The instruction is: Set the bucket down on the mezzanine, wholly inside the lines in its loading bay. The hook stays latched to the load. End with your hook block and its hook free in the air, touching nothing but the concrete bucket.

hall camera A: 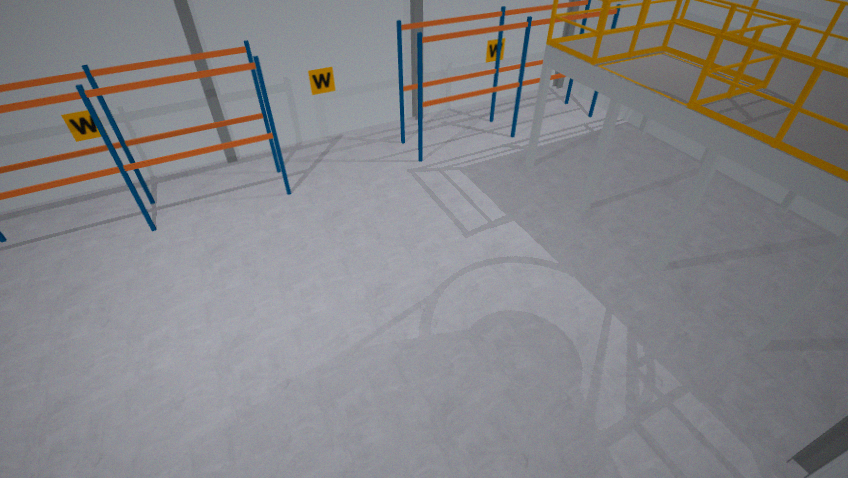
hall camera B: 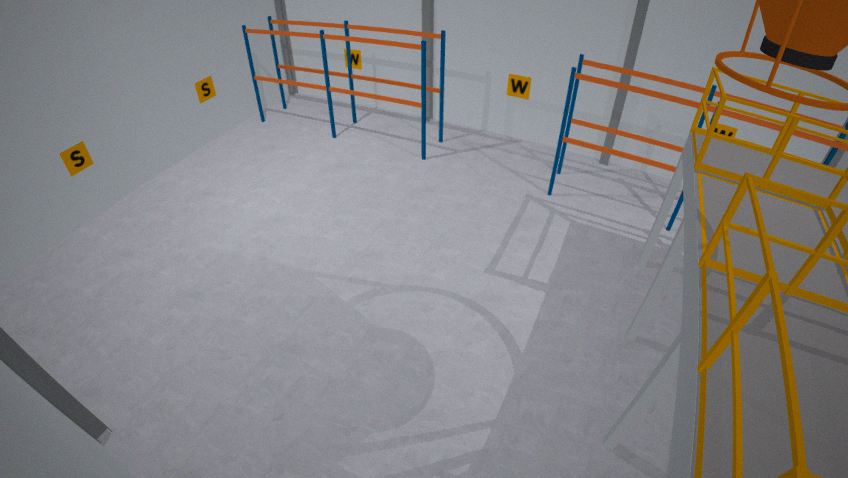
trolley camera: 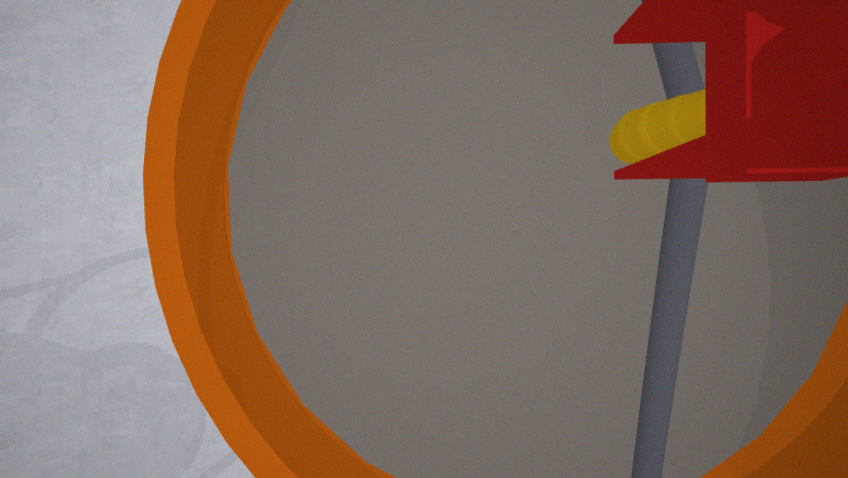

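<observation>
The orange concrete bucket (hall camera B: 807, 26) (trolley camera: 160, 178) hangs upright in the air in hall camera B, top right, its base ring (hall camera B: 736, 59) overlapping the mezzanine's railing in the picture. I cannot tell if it is over the deck. In the trolley camera its open top lies under my red hook block (trolley camera: 771, 89). My yellow hook (trolley camera: 659, 127) is through the grey bail (trolley camera: 679, 267); the latch is hidden. The mezzanine (hall camera A: 653, 89) (hall camera B: 688, 237) stands at the right of both hall views. Faint pale lines show on its deck. The bucket does not show in hall camera A.
Yellow railings (hall camera A: 771, 142) (hall camera B: 736, 332) edge the mezzanine, with a yellow gate-like frame (hall camera A: 795, 23) (hall camera B: 771, 279) rising at the side. Blue and orange racks (hall camera A: 420, 95) (hall camera B: 423, 100) stand along the W wall. The bucket's round shadow (hall camera A: 522, 356) (hall camera B: 385, 380) falls on the floor beside the mezzanine's shadow.
</observation>
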